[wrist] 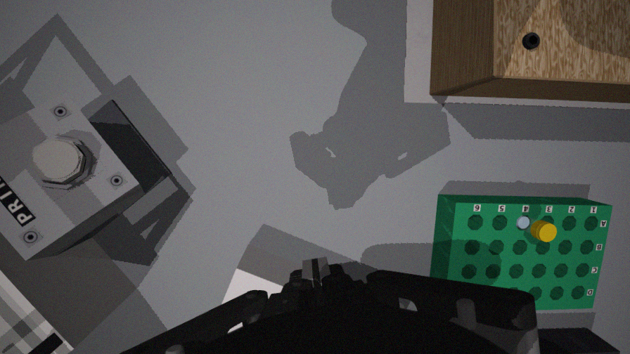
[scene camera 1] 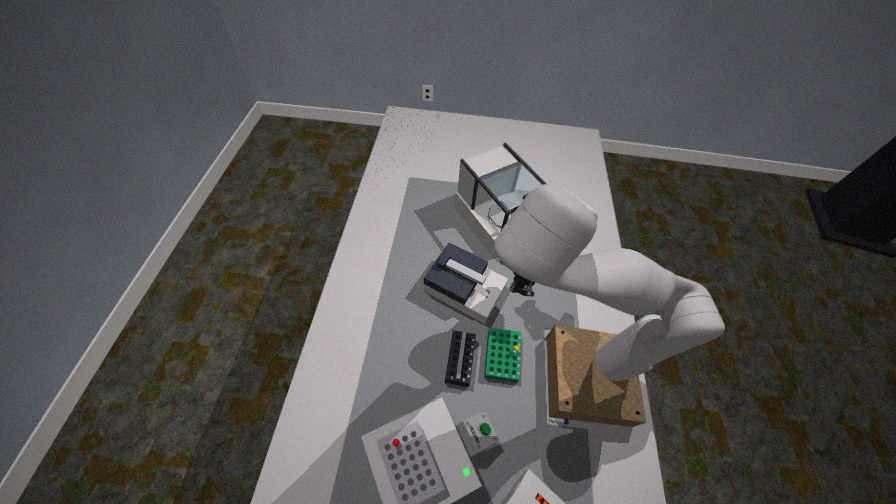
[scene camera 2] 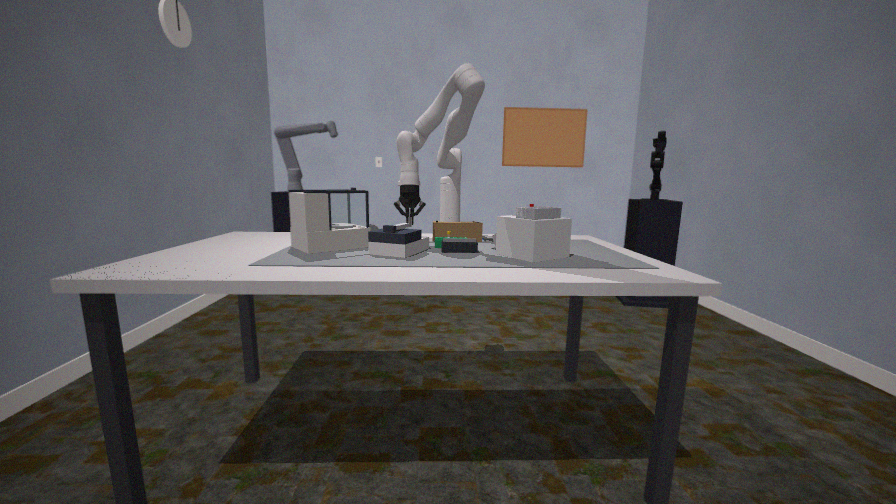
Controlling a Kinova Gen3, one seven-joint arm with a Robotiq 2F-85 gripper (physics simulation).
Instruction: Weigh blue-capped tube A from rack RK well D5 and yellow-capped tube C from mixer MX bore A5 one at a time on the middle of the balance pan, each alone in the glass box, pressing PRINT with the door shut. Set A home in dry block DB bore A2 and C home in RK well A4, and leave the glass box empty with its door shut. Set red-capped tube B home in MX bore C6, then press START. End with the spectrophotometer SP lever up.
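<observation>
My gripper [scene camera 1: 523,290] [scene camera 2: 409,220] [wrist: 317,275] is shut and empty, above the mat between spectrophotometer SP [scene camera 1: 448,286] and the balance's PRINT button [wrist: 58,159]. Yellow-capped tube C [scene camera 1: 516,347] [wrist: 545,232] stands in green rack RK [scene camera 1: 503,378] [wrist: 445,225] at well A4. Red-capped tube B [scene camera 1: 395,442] [scene camera 2: 531,205] stands in mixer MX [scene camera 1: 446,432] [scene camera 2: 532,238]; its bore label is unreadable. The glass box [scene camera 1: 482,159] [scene camera 2: 349,191] is partly hidden by the arm; its door state is unclear. SP's pale lever [scene camera 1: 464,270] has an unclear position. Blue-capped tube A is not discernible, nor in dry block DB [scene camera 1: 459,383].
The wooden block [scene camera 1: 595,407] [scene camera 2: 457,230] [wrist: 462,50] stands beside RK. A box with the green START button [scene camera 1: 484,429] stands beside MX. MX has a lit green square [scene camera 1: 466,472]. A white box with a red display [scene camera 1: 542,498] is at the near edge of scene camera 1.
</observation>
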